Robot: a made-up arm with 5 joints.
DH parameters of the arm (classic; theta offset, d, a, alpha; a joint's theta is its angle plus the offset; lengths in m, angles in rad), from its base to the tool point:
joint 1: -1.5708 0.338 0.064 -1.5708
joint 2: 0.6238 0 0.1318 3.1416
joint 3: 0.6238 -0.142 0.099 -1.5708
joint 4: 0 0.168 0.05 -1.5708
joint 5: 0 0.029 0.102 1.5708
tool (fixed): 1.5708 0.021 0 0
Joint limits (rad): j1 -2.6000..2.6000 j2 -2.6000..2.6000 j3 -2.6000..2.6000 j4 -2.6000..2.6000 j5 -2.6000..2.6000
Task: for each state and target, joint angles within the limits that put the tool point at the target. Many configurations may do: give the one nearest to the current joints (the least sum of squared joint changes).
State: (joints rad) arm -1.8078 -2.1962 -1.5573 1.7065 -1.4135
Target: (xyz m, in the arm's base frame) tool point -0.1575 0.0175 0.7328
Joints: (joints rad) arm -2.6000 -1.9911 -1.7302 1.9104 -1.9445
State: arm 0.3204 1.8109 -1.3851 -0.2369 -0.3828
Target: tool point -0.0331 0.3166 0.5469
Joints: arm 0.4314 2.4949 -2.0564 -0.4535 -0.0758
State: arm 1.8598 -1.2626 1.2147 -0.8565 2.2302
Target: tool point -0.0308 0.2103 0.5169
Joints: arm 2.4286 -0.9712 0.3935 -0.7837 2.2487
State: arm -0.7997 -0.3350 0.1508 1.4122 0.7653
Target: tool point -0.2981 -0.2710 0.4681
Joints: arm -1.6006 -0.3826 -0.0465 1.0433 0.6792
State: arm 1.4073 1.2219 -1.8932 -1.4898 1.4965
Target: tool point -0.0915 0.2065 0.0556
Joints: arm 0.9489 1.3522 -1.5680 -0.4038 0.7714
